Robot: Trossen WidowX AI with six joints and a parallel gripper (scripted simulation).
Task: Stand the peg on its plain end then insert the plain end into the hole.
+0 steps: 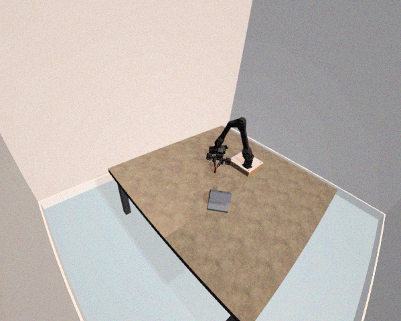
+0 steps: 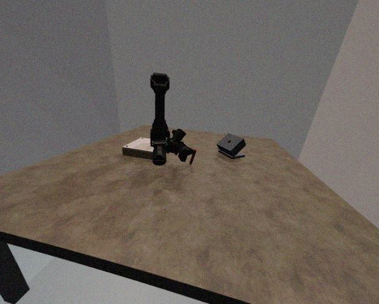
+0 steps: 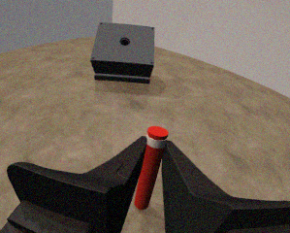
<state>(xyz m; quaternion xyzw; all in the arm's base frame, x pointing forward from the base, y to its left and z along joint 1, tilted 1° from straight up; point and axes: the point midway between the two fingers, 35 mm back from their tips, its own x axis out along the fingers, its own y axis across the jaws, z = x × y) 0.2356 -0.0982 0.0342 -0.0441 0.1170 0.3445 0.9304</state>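
Right now the red peg is 1 cm below my gripper tip. Also, from my gripper tip: grey sloped panel (24 cm to the left, 15 cm ahead).
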